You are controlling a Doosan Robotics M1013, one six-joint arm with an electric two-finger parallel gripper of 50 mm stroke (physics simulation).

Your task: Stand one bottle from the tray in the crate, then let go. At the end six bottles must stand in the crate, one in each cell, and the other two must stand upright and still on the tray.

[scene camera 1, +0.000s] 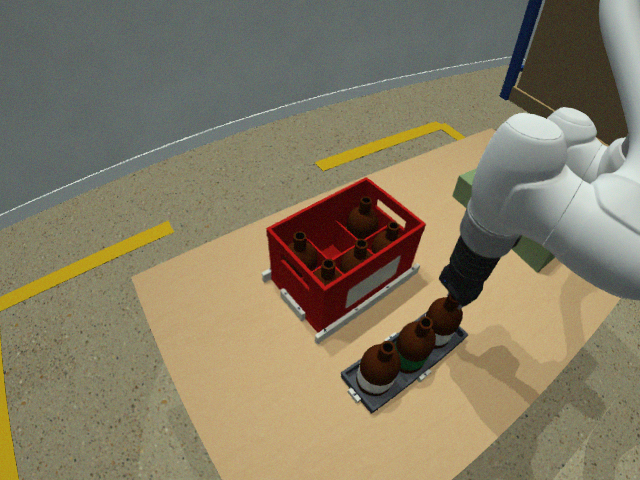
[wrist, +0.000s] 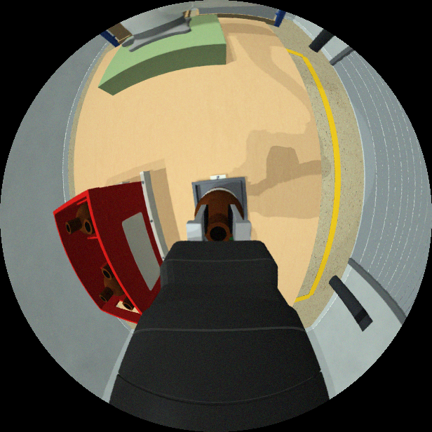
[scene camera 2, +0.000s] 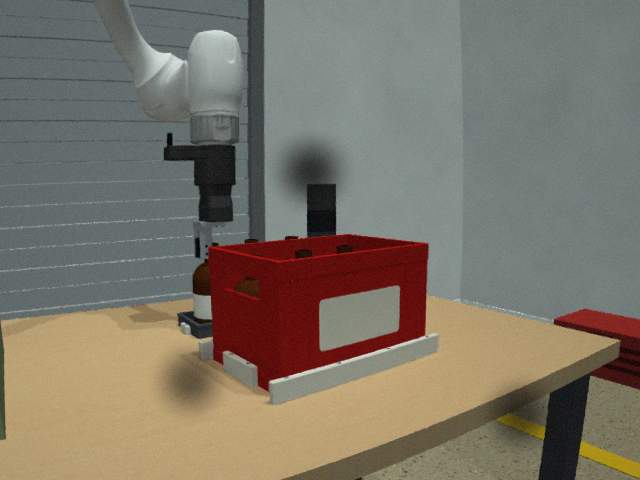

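My gripper is shut on the neck of the white-label brown bottle, which stands upright at one end of the dark tray. Beside it on the tray stand the green-label bottle and another white-label bottle, both upright. The red crate holds several brown bottles. In scene camera 1, the middle cell of its far row shows no bottle. In scene camera 2, the crate hides most of the tray.
White rails lie along the crate's foot. Small white clips sit at the tray's edges. A green block lies on the wooden table near the arm's base.
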